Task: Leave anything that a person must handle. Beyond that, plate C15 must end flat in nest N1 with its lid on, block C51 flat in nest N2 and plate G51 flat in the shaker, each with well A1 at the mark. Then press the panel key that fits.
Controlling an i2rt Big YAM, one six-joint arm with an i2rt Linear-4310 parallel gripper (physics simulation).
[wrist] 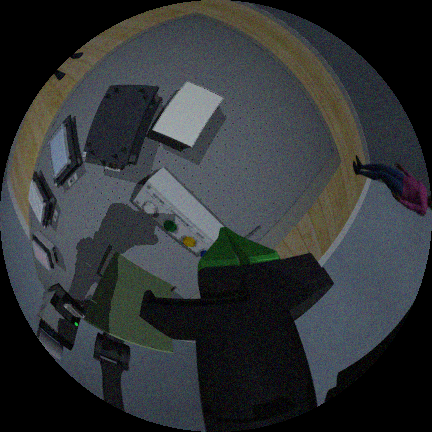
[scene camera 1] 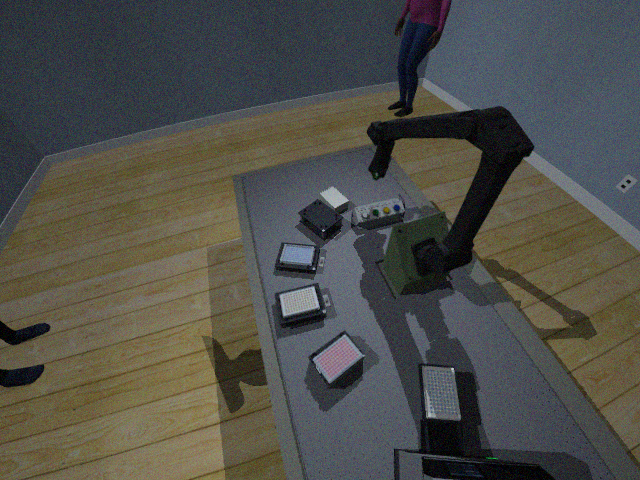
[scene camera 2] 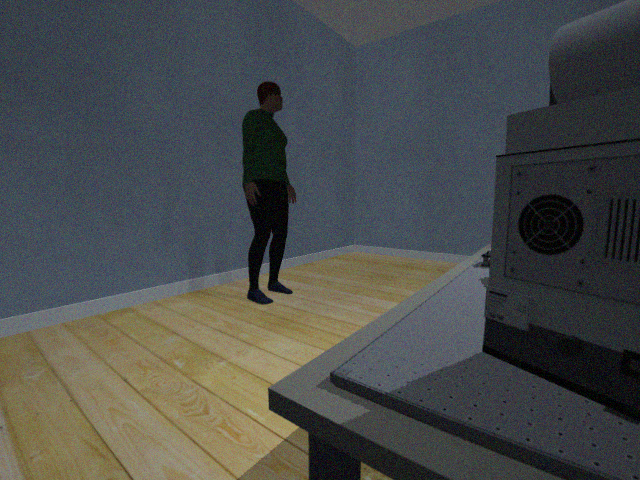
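My gripper is shut and empty, with green fingertips, above the table near the key panel. The panel has a whitish, a green, a yellow and a blue key, the blue one partly hidden by the fingers in the wrist view. A bluish plate and a cream plate lie in dark nests. A pink plate sits turned on a dark holder. A greyish plate is on a black support. Labels and A1 marks are unreadable.
A dark flat device stands beside a white box. The green arm base is beside the panel. A person in pink and one in green stand off the table. A fan-backed machine stands on it.
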